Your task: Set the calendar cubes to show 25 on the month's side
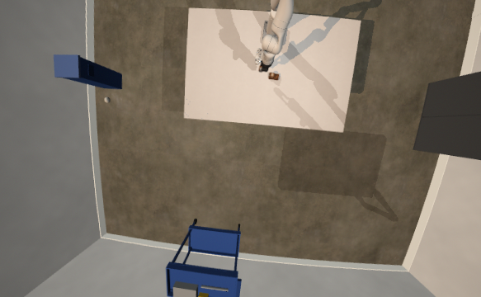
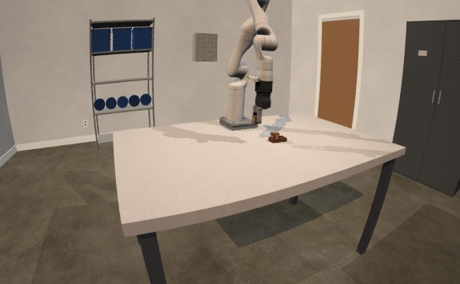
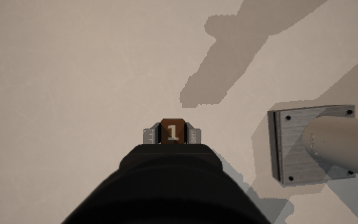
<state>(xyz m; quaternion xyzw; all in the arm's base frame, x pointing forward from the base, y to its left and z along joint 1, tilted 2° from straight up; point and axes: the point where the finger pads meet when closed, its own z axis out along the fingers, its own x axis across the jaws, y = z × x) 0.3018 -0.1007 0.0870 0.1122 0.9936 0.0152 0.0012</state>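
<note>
The brown cube lies 2 cm ahead of my hand, 9 cm to the left of it and 9 cm below it. The rest, counted from my hand: tray 3 cm ahead, 11 cm to the left, 11 cm below.
</note>
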